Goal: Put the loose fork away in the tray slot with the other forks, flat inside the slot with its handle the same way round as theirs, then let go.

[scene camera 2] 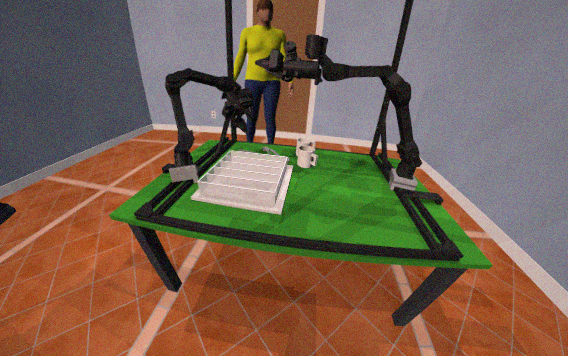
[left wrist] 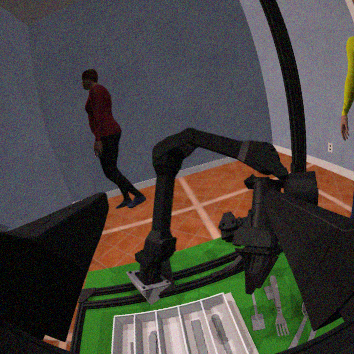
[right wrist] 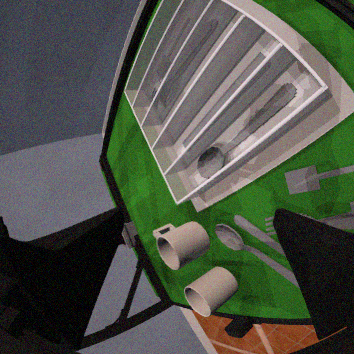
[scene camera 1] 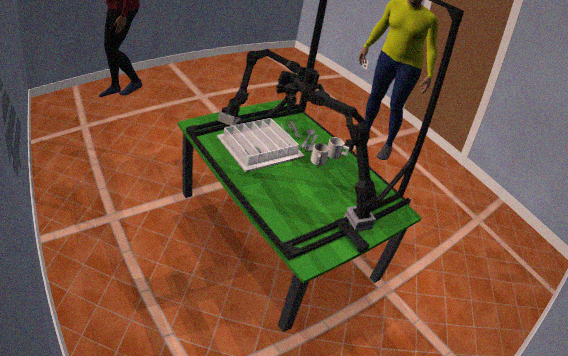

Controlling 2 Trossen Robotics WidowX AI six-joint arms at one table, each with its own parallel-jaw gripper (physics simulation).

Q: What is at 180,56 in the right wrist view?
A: A white cutlery tray.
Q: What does my left gripper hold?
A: Nothing.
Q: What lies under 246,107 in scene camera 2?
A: My right gripper.
